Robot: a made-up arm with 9 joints. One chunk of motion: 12 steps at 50 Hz.
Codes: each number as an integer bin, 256 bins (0 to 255) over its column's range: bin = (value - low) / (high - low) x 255, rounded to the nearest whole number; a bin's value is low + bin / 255 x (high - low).
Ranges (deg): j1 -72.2..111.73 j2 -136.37..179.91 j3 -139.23..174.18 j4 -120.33..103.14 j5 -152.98..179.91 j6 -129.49..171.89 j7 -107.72..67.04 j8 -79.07..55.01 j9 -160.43..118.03
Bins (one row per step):
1: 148 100 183 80 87 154 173 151 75
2: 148 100 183 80 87 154 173 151 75
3: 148 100 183 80 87 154 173 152 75
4: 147 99 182 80 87 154 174 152 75
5: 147 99 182 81 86 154 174 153 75
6: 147 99 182 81 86 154 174 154 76
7: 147 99 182 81 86 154 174 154 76
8: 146 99 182 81 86 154 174 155 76
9: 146 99 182 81 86 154 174 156 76
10: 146 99 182 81 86 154 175 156 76
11: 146 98 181 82 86 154 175 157 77
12: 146 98 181 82 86 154 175 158 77
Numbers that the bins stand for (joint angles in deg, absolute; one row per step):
1: 34.55 -12.34 85.69 -50.22 -39.41 52.52 10.84 0.33 -78.53
2: 34.55 -12.34 85.69 -50.22 -39.41 52.52 10.84 0.33 -78.53
3: 34.55 -12.34 85.69 -50.22 -39.41 52.52 10.84 0.85 -78.53
4: 33.83 -13.58 84.46 -50.22 -39.41 52.52 11.53 0.85 -78.53
5: 33.83 -13.58 84.46 -49.35 -40.71 52.52 11.53 1.38 -78.53
6: 33.83 -13.58 84.46 -49.35 -40.71 52.52 11.53 1.90 -77.44
7: 33.83 -13.58 84.46 -49.35 -40.71 52.52 11.53 1.90 -77.44
8: 33.11 -13.58 84.46 -49.35 -40.71 52.52 11.53 2.43 -77.44
9: 33.11 -13.58 84.46 -49.35 -40.71 52.52 11.53 2.96 -77.44
10: 33.11 -13.58 84.46 -49.35 -40.71 52.52 12.21 2.96 -77.44
11: 33.11 -14.82 83.23 -48.47 -40.71 52.52 12.21 3.48 -76.35
12: 33.11 -14.82 83.23 -48.47 -40.71 52.52 12.21 4.01 -76.35

